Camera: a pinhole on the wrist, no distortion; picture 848 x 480 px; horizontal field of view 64.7 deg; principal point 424.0 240.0 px. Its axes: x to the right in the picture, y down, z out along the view. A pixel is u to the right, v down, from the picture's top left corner.
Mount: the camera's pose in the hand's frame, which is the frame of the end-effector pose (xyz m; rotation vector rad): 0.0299 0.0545 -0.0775 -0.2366 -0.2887 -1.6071
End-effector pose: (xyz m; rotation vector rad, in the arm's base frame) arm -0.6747 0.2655 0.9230 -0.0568 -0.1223 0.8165
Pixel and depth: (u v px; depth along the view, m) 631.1 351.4 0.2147
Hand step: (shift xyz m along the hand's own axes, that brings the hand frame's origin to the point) 0.0567 0.0603 0.1484
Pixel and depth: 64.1 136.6 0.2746
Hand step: -0.0106 0.2856 0.1322
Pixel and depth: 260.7 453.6 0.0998
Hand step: 0.0607 0.1086 0.0102
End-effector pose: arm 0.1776 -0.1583 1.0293 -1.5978 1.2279 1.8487
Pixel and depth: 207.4 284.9 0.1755
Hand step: 0.0407 0.1649 0.0703
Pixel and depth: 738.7 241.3 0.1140
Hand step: 0.0244 0.0412 0.0476
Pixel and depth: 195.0 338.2 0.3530
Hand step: 0.0801 0.2815 0.2189
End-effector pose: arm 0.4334 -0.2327 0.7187 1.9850 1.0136 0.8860
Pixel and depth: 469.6 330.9 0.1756
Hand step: 0.0489 0.0995 0.0933
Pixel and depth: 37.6 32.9 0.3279
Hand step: -0.0684 0.3450 0.1666
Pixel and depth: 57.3 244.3 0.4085
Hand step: 0.0355 0.3991 0.2358
